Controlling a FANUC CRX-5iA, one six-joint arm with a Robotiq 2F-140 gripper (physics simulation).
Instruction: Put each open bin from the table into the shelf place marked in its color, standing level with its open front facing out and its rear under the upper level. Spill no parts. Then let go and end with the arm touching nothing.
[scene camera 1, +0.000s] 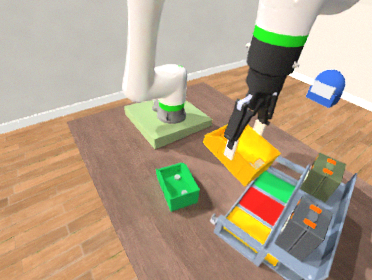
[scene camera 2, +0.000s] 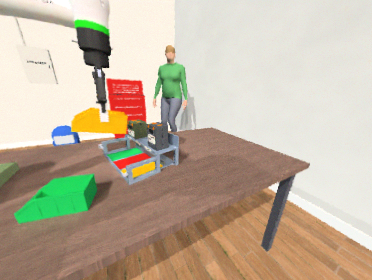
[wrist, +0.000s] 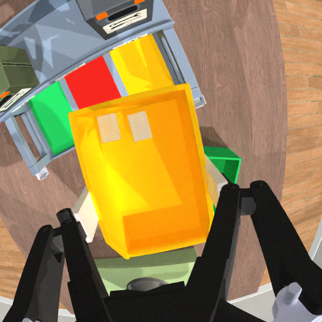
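Pixels of known places: gripper, between the fingertips: (scene camera 1: 241, 148) (scene camera 2: 103, 119); arm's base, origin of its link: (scene camera 1: 171, 115).
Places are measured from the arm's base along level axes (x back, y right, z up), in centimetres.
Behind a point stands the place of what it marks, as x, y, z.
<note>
My gripper (scene camera 1: 245, 139) @(-50.7, 10.5, 21.8) (scene camera 2: 104, 116) @(-50.7, 10.5, 21.8) (wrist: 148, 179) is shut on the yellow bin (scene camera 1: 265, 146) @(-54.5, 5.7, 22.9) (scene camera 2: 95, 125) @(-47.8, 15.6, 20.6) (wrist: 150, 175), one finger on each side wall, and holds it above the table beside the shelf. Two pale blocks (wrist: 124, 127) lie inside at its end nearer the shelf. The green bin (scene camera 1: 181, 194) (scene camera 2: 65, 200) stands on the table with small white parts in it, partly hidden in the wrist view. The shelf (scene camera 1: 237, 246) @(-63.7, 19.0, -3.1) (wrist: 55, 45) has green (scene camera 1: 275, 186) @(-56.6, -9.8, -4.0) (wrist: 52, 120), red (scene camera 1: 261, 205) @(-58.8, 1.4, -4.0) (wrist: 92, 82) and yellow (scene camera 1: 249, 225) @(-61.2, 10.5, -4.0) (wrist: 142, 65) marked places.
An olive case (scene camera 1: 324, 175) @(-68.1, -7.6, 15.0) (scene camera 2: 137, 129) @(-66.5, -7.1, 11.3) and a dark grey case (scene camera 1: 305, 230) @(-73.7, 14.1, 17.2) (scene camera 2: 157, 136) @(-71.1, 14.7, 12.9) stand on the shelf's upper level. The arm's base stands on a light green block (scene camera 1: 150, 132) @(-7.3, 16.0, 1.2). A person (scene camera 2: 171, 82) stands beyond the table, near a red cabinet (scene camera 2: 126, 95).
</note>
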